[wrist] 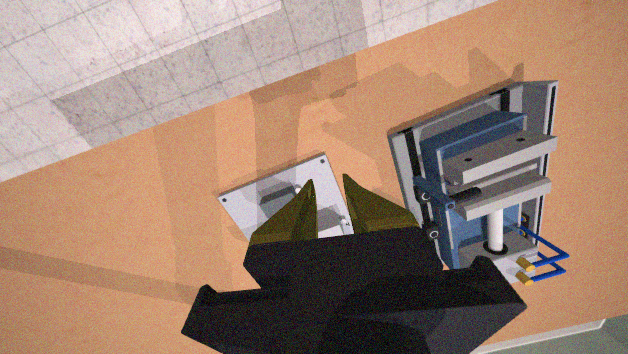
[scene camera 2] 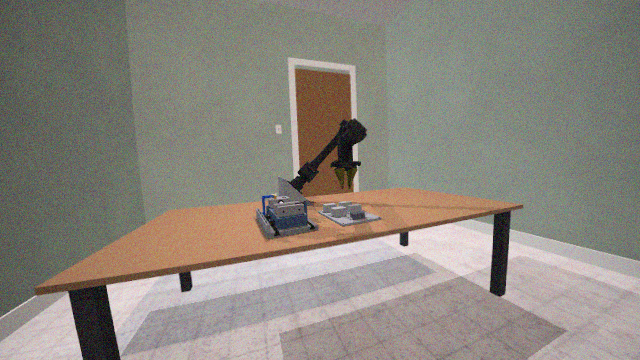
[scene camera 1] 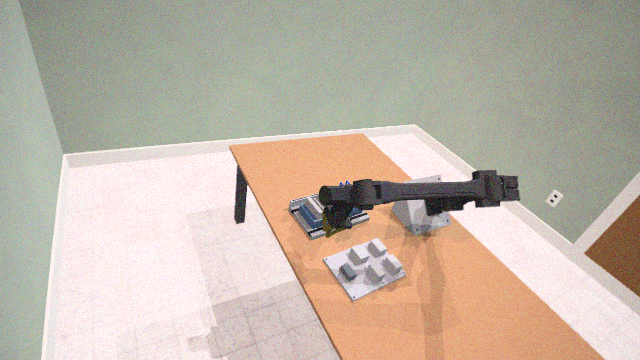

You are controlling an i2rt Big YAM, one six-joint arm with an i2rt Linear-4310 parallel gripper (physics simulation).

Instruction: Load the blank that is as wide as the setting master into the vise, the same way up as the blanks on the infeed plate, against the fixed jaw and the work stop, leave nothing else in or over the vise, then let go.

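Places are measured from the arm's base along level axes (x left, y back, z up), in centimetres.
Where they show: gripper, fingertip midpoint: (wrist: 328, 182) (scene camera 2: 345, 189) (scene camera 1: 325, 234); arm's base, link origin: (scene camera 2: 293, 188) (scene camera 1: 431, 201).
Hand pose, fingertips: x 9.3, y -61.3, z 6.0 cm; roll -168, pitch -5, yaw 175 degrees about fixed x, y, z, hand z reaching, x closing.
Things, the pixels of their top centre, and the offset from my fingertips. "spot": a spot on its surface instead.
- infeed plate, top centre: (wrist: 301, 234) (scene camera 1: 365, 266) (scene camera 2: 347, 213) dy +16.2, dx +7.6, dz -14.1 cm
- blank, top centre: (wrist: 279, 206) (scene camera 1: 348, 269) (scene camera 2: 357, 212) dy +7.6, dx +8.4, dz -11.6 cm
- grey vise, top centre: (wrist: 513, 227) (scene camera 1: 334, 197) (scene camera 2: 282, 200) dy +16.4, dx -21.6, dz -5.0 cm
- small dark piece, surface spot: (wrist: 466, 193) spot: dy +9.5, dx -15.7, dz -5.6 cm
My gripper (scene camera 1: 331, 230) (scene camera 2: 346, 177) (wrist: 328, 182) hangs high above the table, over the near edge of the infeed plate (scene camera 1: 354, 291) (scene camera 2: 373, 218) (wrist: 239, 206) and beside the vise. Its olive fingers stand close together with nothing between them. Several grey blanks (scene camera 1: 358, 255) (scene camera 2: 338, 211) stand on the plate; in the wrist view one blank (wrist: 274, 193) shows and the fingers hide the others. The blue and grey vise (scene camera 1: 308, 213) (scene camera 2: 286, 216) (wrist: 483, 152) stands left of the plate with a slot between its jaws. A small dark piece (wrist: 466, 193) lies at the slot's end.
The arm's grey wedge mount (scene camera 1: 413, 214) (scene camera 2: 283, 190) stands behind the vise. Blue hoses with brass fittings (wrist: 544, 259) stick out of the vise's end. The table edge (wrist: 175, 119) runs close to the plate and the vise.
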